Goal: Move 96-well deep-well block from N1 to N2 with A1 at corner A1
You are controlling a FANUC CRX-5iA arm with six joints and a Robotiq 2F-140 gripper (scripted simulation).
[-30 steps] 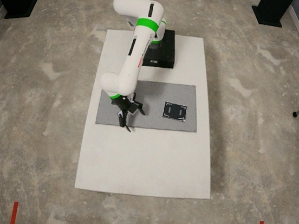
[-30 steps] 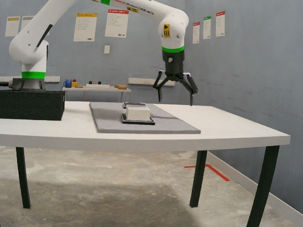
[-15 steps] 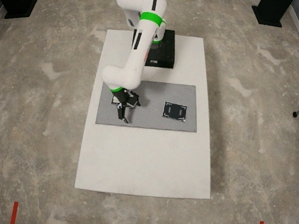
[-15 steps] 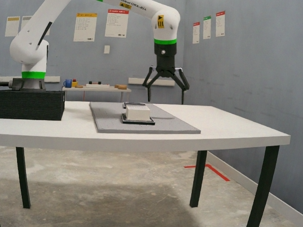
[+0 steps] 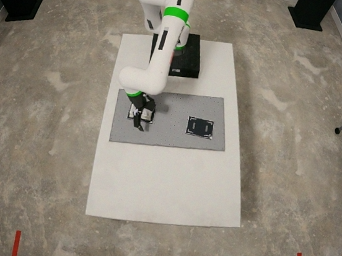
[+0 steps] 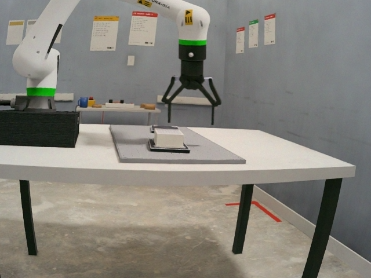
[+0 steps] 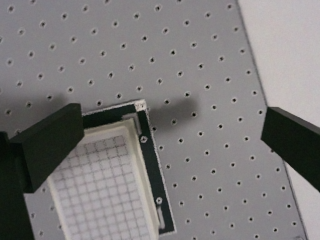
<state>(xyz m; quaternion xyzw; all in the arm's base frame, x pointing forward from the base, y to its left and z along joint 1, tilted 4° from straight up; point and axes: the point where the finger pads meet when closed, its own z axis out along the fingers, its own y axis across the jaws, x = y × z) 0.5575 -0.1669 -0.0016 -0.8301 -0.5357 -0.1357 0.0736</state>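
My hand is 90 mm past the deep-well block, 40 mm to the left of it and 60 mm above it. Also, from my hand: plate nest N2: 10 mm ahead, 320 mm to the left, 80 mm below; plate nest: 90 mm behind, 40 mm to the right, 80 mm below; A1 label: 70 mm ahead, 380 mm to the left, 80 mm below.
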